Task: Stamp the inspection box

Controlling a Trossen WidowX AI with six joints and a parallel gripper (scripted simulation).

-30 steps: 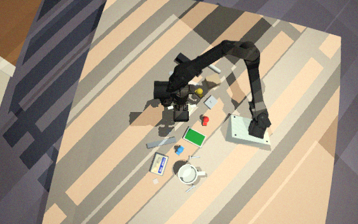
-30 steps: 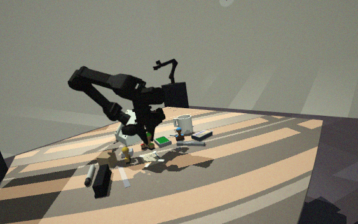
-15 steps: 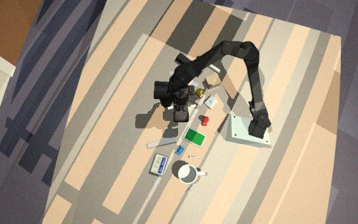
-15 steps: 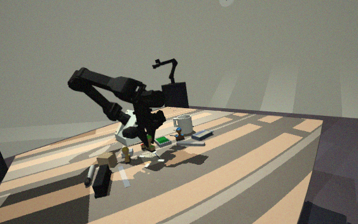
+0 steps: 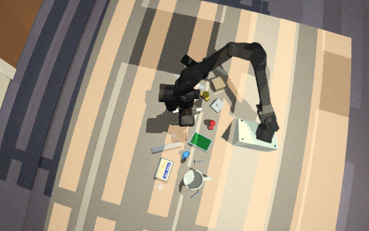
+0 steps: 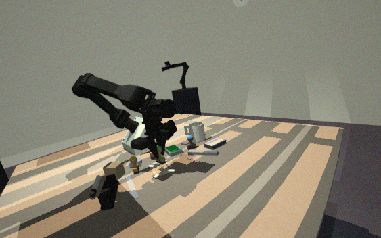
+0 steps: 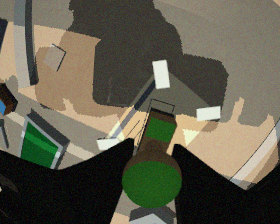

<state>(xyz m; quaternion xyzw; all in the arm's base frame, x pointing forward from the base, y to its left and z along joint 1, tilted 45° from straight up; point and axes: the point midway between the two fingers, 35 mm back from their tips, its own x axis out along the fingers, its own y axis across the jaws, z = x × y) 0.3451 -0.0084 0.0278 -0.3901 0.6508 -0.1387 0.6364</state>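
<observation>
Right now the card is 1 cm behind my gripper tip, 1 cm to the right of it and 5 cm below it. From my gripper tip the other things lie so: green-knobbed stamp: right at my gripper tip; then red stamp: 13 cm behind, 3 cm to the left, 3 cm below; then yellow stamp: 6 cm behind, 9 cm to the right, 3 cm below.
</observation>
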